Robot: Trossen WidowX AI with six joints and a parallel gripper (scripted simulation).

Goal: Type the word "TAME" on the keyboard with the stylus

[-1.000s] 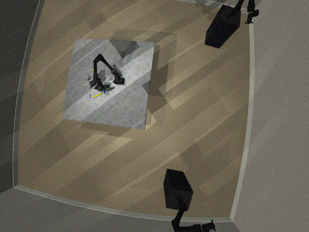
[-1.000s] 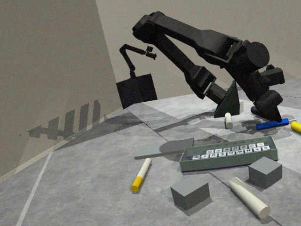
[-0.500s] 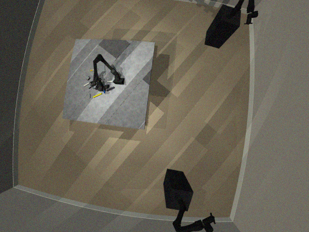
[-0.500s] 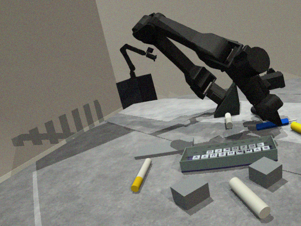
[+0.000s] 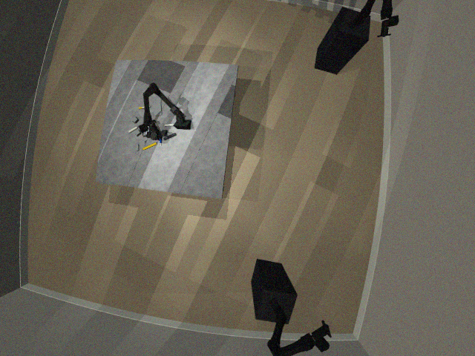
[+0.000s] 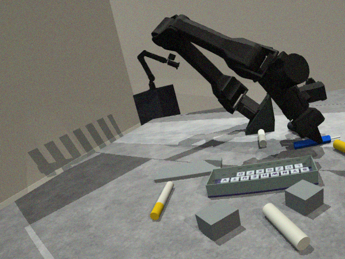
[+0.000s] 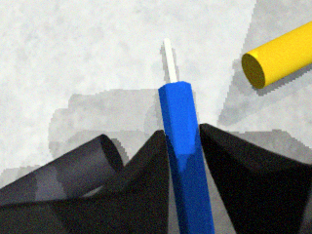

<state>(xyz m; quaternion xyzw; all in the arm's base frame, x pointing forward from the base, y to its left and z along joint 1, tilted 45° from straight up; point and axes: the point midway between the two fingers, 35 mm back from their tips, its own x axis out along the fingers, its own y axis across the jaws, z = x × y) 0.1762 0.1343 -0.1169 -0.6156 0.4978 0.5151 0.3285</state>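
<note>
My gripper tip is 1 cm past the thin grey tip and 4 cm to the right of it. Round my gripper tip: blue stylus: 1 cm to the left; then dark cylinder: 8 cm behind, 5 cm to the right; then yellow cylinder: 9 cm ahead, 8 cm to the left.
</note>
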